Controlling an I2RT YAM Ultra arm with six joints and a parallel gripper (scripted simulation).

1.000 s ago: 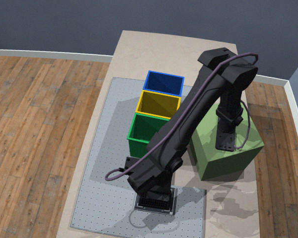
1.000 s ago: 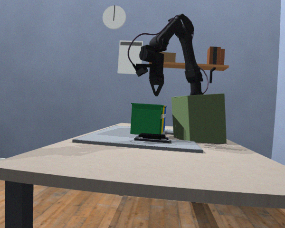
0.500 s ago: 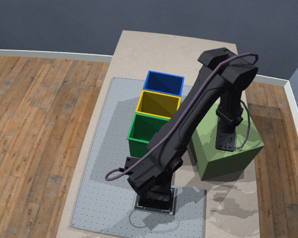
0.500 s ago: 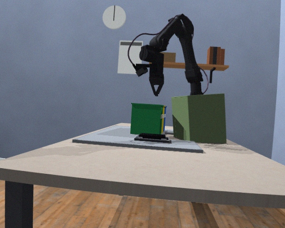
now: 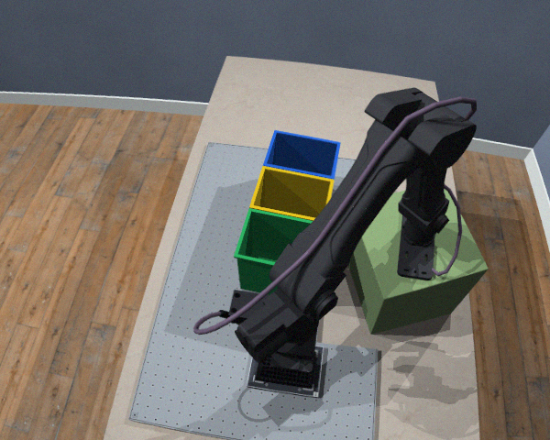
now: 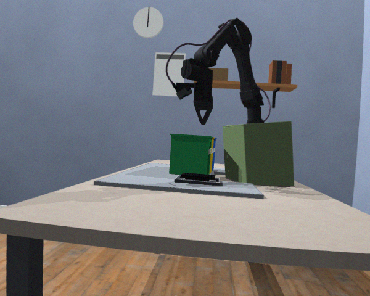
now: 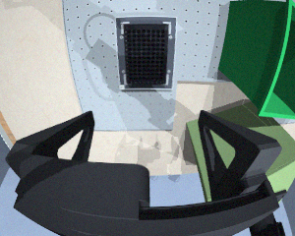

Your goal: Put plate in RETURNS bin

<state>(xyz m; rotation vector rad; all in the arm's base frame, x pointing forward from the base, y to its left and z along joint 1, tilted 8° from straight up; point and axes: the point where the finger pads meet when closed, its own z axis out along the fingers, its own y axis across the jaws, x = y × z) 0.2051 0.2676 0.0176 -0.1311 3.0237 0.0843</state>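
Now: the black 96-well plate 210 mm below my hand. The rest, counted from my hand: yellow bin: 360 mm to the right, 140 mm below, 80 mm ahead; grey plate nest: 220 mm below; green bin: 230 mm to the right, 140 mm below, 80 mm ahead.
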